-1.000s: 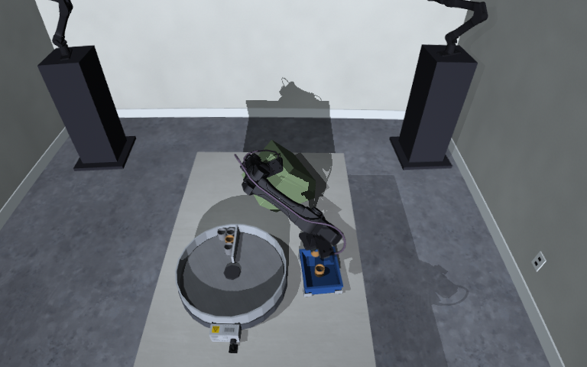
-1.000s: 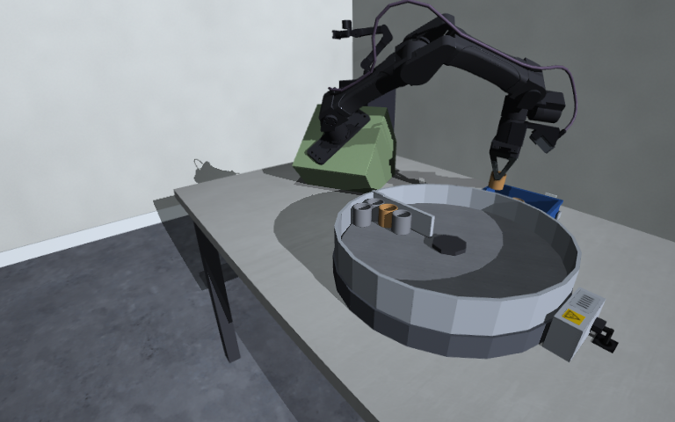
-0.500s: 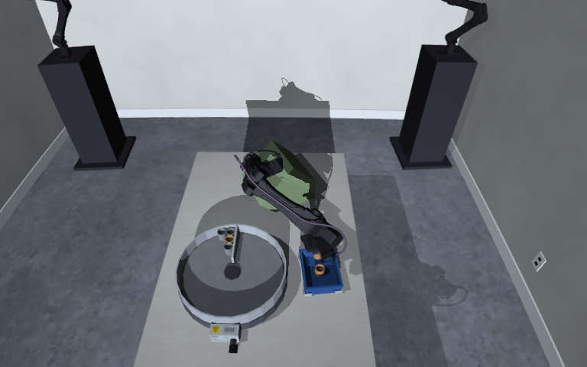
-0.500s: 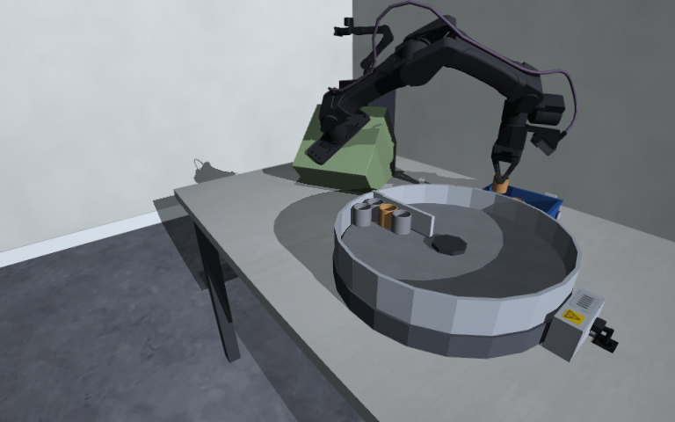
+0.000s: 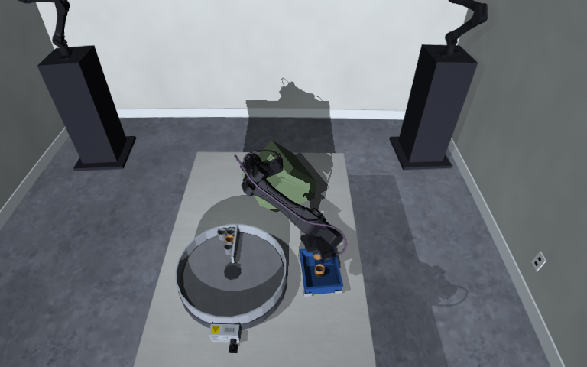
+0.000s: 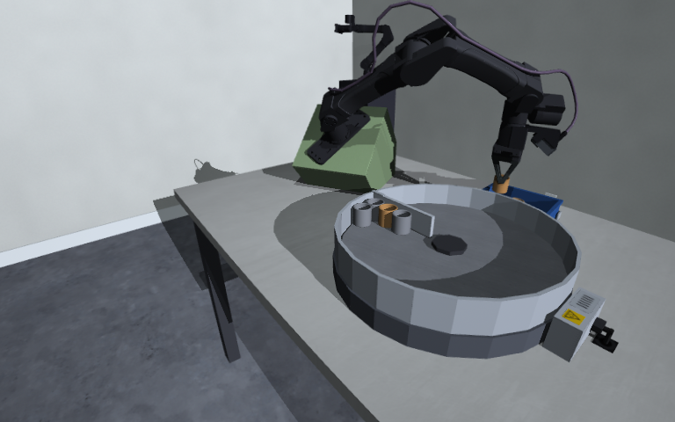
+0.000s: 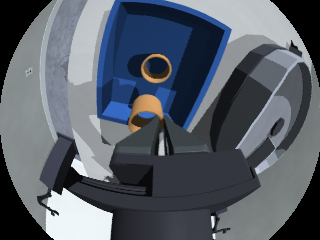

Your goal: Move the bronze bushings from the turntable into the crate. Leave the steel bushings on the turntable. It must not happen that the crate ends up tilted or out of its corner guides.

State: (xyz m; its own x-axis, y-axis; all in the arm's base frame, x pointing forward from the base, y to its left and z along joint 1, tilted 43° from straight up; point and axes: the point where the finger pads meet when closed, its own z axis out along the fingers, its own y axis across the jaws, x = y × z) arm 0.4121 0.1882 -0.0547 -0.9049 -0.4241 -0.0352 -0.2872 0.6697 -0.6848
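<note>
My gripper is now 4 cm short of the blue crate, 2 cm to the right of it and 7 cm above it. Also, from my hand: turntable 5 cm ahead, 32 cm to the right, 4 cm below.
</note>
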